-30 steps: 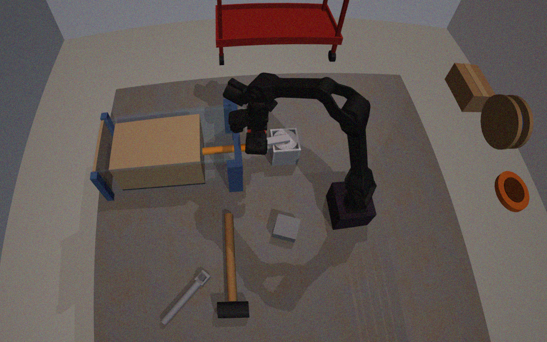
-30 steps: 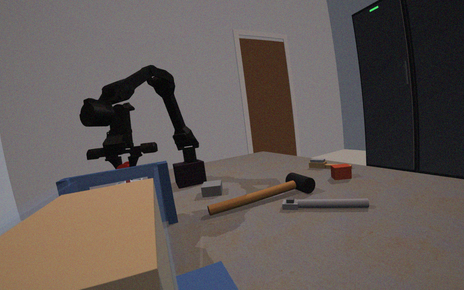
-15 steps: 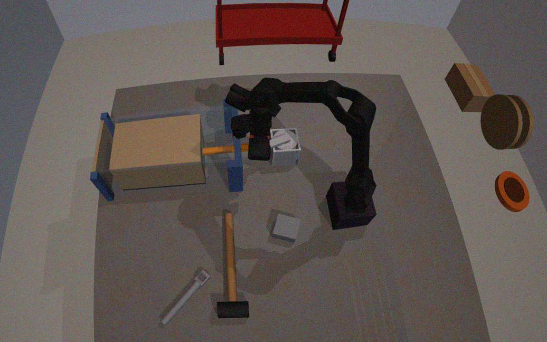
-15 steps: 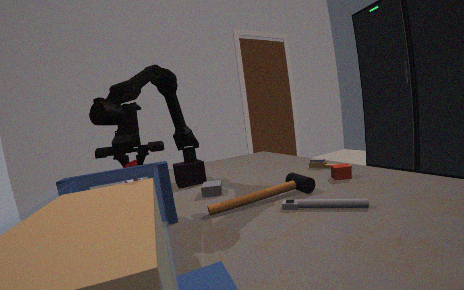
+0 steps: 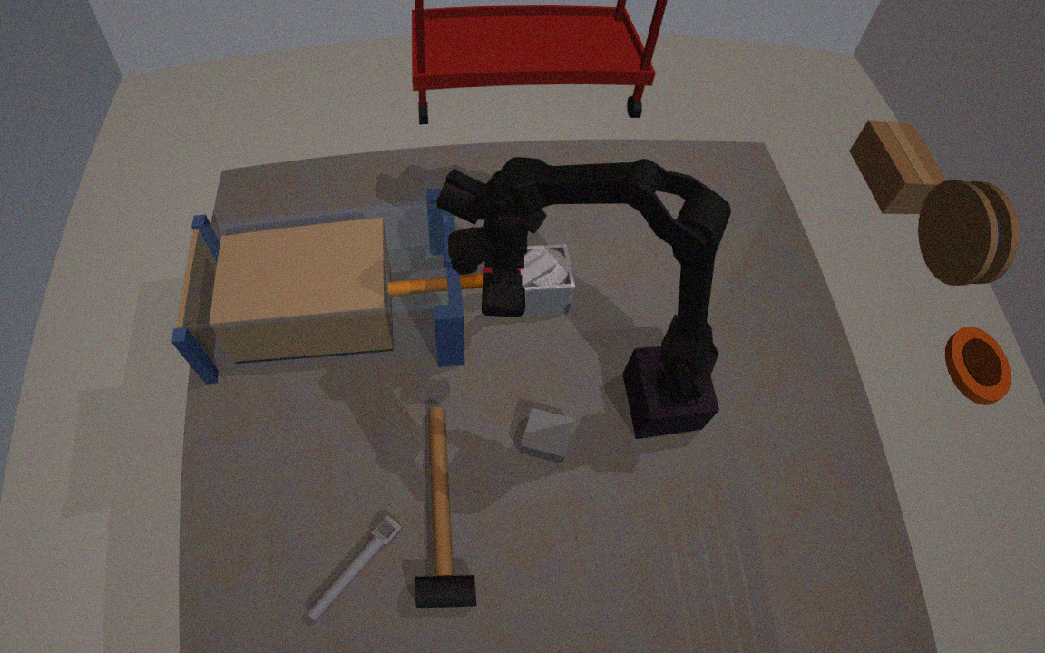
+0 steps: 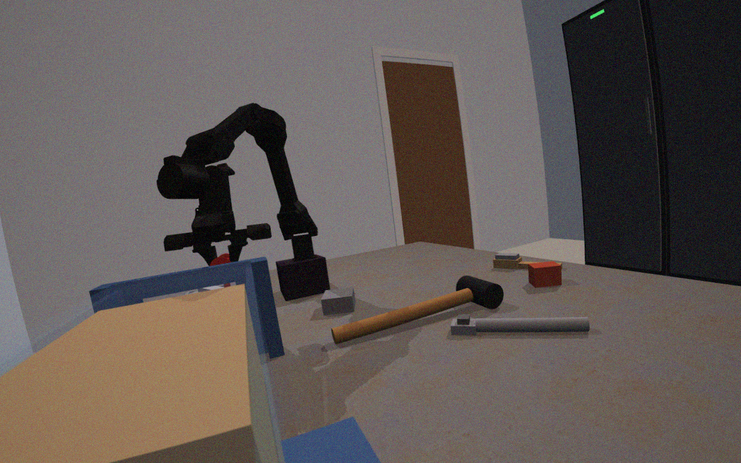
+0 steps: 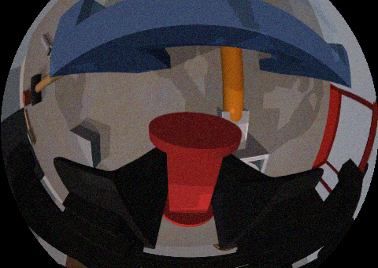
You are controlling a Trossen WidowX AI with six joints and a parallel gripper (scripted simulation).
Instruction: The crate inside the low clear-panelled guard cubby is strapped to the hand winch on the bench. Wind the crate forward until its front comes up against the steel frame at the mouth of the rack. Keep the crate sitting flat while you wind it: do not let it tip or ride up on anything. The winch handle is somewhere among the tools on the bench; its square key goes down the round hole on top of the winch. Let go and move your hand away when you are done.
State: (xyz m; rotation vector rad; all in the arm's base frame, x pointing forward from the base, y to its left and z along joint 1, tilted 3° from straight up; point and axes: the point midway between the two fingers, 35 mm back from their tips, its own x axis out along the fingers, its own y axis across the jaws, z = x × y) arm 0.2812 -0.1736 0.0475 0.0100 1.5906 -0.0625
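Right now my gripper tip is 80 mm short of the blue steel frame, 50 mm to the left of it and 10 mm above it. From my gripper tip the other things lie so: winch handle (30 mm behind, 20 mm to the right, 10 mm below); then grey winch (90 mm behind, 70 mm to the right, 90 mm below); then red knob (20 mm above).
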